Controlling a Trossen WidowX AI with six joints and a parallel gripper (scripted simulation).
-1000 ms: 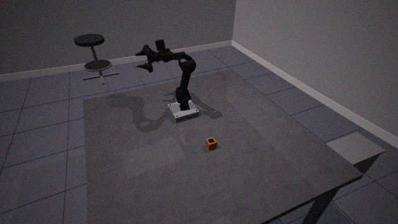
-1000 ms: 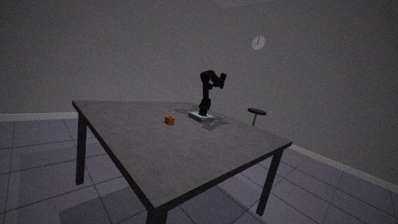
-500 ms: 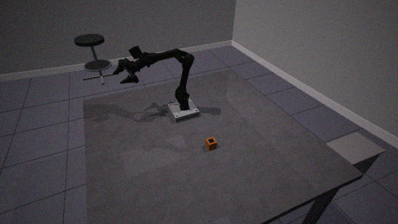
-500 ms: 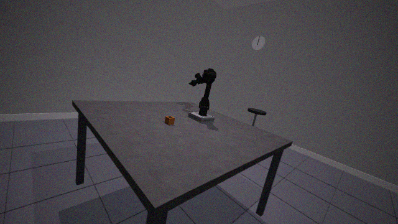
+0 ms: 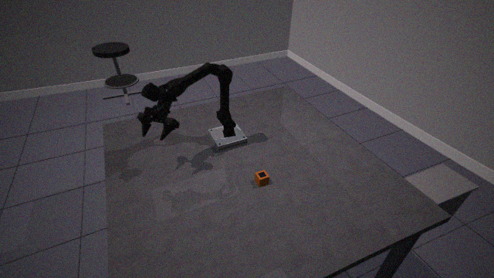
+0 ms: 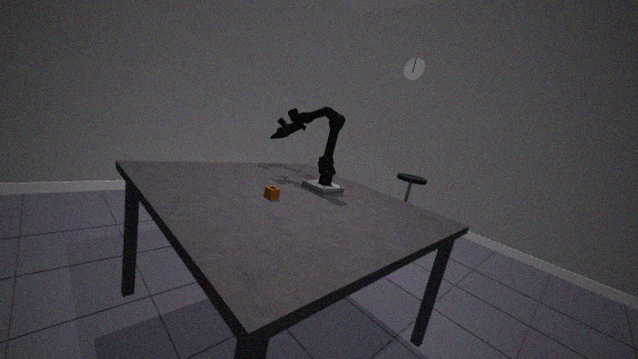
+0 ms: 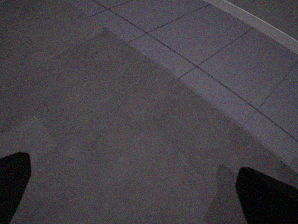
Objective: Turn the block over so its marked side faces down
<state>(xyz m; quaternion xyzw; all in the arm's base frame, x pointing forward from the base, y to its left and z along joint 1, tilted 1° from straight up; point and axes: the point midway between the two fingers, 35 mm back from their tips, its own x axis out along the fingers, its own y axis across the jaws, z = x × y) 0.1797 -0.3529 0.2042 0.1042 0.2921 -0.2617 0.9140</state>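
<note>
Now: the orange block 470 mm to the left of my gripper tip, 180 mm below it and 160 mm ahead of it.
</note>
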